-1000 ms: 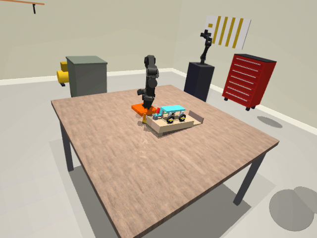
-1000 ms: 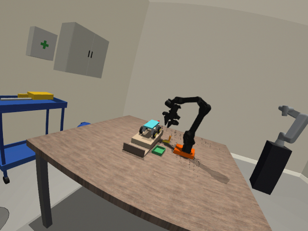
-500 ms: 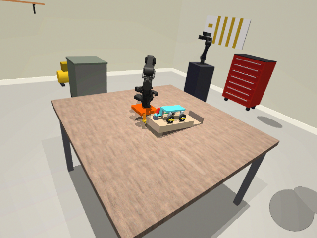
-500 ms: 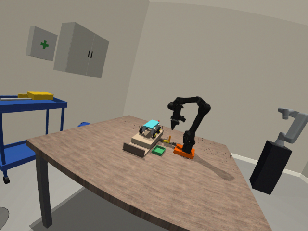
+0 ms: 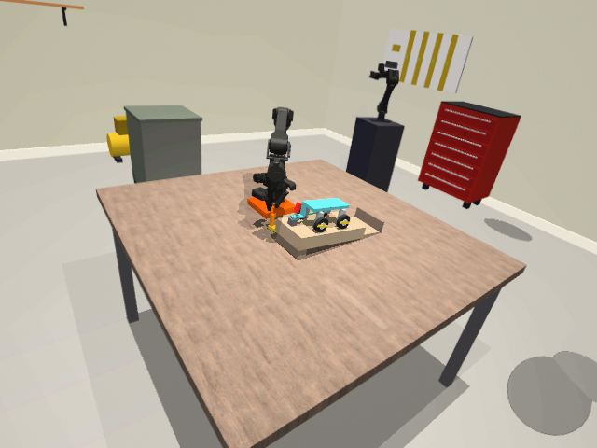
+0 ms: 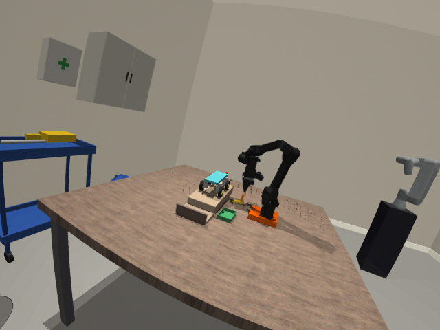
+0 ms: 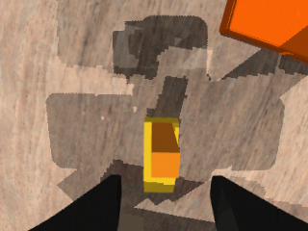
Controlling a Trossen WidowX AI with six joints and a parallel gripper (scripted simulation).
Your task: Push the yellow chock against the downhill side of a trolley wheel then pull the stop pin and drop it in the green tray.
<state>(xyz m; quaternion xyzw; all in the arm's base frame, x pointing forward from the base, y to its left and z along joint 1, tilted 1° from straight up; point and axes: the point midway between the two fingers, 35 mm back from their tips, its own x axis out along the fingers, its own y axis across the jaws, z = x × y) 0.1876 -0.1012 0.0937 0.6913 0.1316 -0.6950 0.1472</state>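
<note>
Right now the yellow chock is 60 mm below my gripper tip, 20 mm ahead of it and 10 mm to the left of it. Also, from my gripper tip: red-headed stop pin 130 mm ahead, 50 mm above, 30 mm to the left; tan ramp 150 mm to the left, 130 mm ahead, 40 mm below; trolley 150 mm to the left, 130 mm ahead, 30 mm above.
</note>
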